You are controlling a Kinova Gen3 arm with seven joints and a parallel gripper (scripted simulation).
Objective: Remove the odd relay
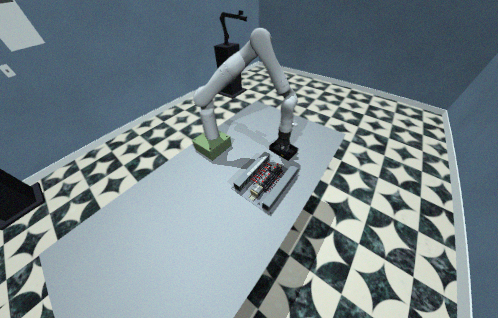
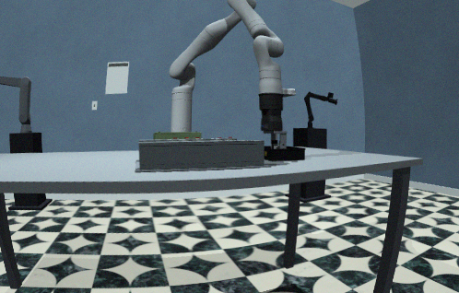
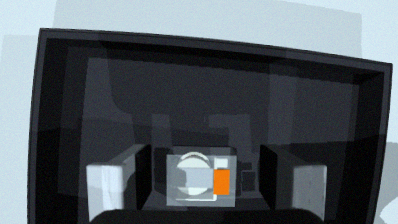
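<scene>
My hand is 10 mm above the K54 relay. Also, from my hand: black parts tray (20 mm below); then K52 relay (40 mm ahead, 180 mm to the right, 10 mm above); then K53 relay (40 mm ahead, 210 mm to the right, 10 mm above).
</scene>
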